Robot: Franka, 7 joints.
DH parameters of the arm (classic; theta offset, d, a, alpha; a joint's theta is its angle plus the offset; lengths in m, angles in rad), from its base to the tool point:
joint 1: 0 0.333 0 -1.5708
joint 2: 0 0 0 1.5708
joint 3: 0 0.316 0.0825 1.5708
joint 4: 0 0 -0.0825 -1.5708
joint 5: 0 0.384 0 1.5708
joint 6: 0 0 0.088 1.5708
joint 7: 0 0.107 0 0
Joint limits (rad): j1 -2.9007..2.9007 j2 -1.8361..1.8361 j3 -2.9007..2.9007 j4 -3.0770..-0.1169 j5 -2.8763..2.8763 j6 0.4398..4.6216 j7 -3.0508..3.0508
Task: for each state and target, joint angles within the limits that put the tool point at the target. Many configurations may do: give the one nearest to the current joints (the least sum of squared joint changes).
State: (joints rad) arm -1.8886 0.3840 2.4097 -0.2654 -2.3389 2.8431 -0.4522
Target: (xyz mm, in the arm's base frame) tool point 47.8 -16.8 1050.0
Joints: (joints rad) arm -1.9006 0.5486 2.7643 -0.7168 -2.4144 3.8399 -0.4522
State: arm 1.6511 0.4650 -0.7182 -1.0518 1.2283 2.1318 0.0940
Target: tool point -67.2 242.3 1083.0
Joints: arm 1.9131 -0.2730 -0.2404 -0.9113 1.2321 1.7128 0.0940
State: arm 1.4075 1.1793 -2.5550 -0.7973 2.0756 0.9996 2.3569
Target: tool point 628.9 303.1 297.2
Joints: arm 0.9430 1.7552 -2.1917 -0.9977 1.8675 0.6688 2.3569
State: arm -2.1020 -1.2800 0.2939 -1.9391 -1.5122 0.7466 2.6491
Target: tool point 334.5 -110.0 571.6
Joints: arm -2.2640 -1.5487 1.2711 -2.2448 -1.2895 0.6183 2.6491
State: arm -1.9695 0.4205 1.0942 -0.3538 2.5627 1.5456 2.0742
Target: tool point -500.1 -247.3 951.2
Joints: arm -2.7486 0.7602 1.1102 -0.1939 2.6884 1.8058 2.0742
